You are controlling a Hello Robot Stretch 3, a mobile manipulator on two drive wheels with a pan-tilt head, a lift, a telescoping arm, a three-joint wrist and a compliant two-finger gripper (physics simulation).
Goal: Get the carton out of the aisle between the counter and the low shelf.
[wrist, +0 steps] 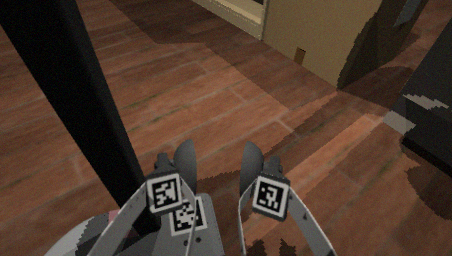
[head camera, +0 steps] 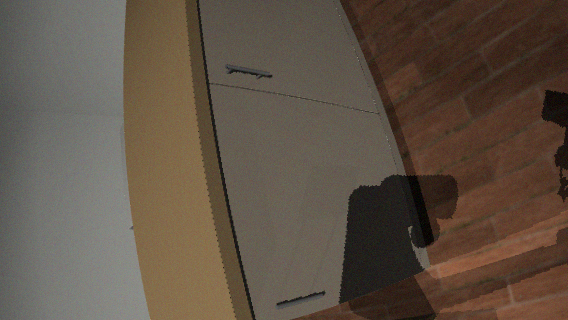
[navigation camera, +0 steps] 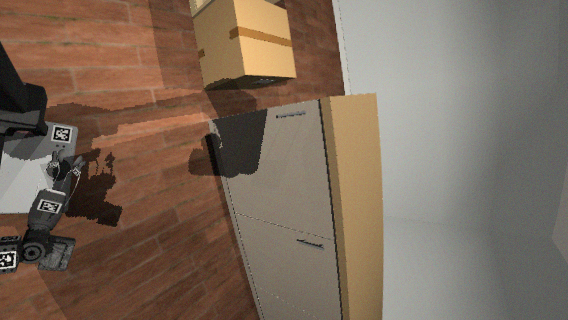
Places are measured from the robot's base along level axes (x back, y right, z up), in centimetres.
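Where they show: gripper, fingertip midpoint: [wrist: 218, 159] [navigation camera: 72, 153].
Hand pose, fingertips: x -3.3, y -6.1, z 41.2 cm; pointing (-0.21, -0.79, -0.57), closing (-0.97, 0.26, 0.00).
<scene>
Each offset is from my fingertips to the centre of the thing. "pt": to the spot under its first point. Level surfaces: height alone.
The tan carton {dx -75.7, dy -79.1, dz -20.8 cm} [navigation camera: 267, 55] [wrist: 320, 30] with brown tape stands upright on the floor between the counter and the low shelf. The counter {dz +49.8 cm} [head camera: 160, 150] [navigation camera: 356, 200] has a wood-coloured top and grey doors with bar handles; its near end lies a short gap from the carton's dark side. A small part of the pale low shelf {pt dx -46.2, dy -99.7, dz -33.2 cm} [navigation camera: 201, 4] [wrist: 247, 24] shows beyond the carton. My gripper [wrist: 218, 159] [navigation camera: 66, 161] is open and empty, over my base and well away from the carton. The carton does not show in the head view.
My base [navigation camera: 20, 185] and black mast [navigation camera: 12, 90] [wrist: 75, 90] are at the left of the navigation and wrist views. A grey wall [head camera: 60, 150] [navigation camera: 440, 125] runs behind the counter. My shadow falls across the plank floor and the counter's doors.
</scene>
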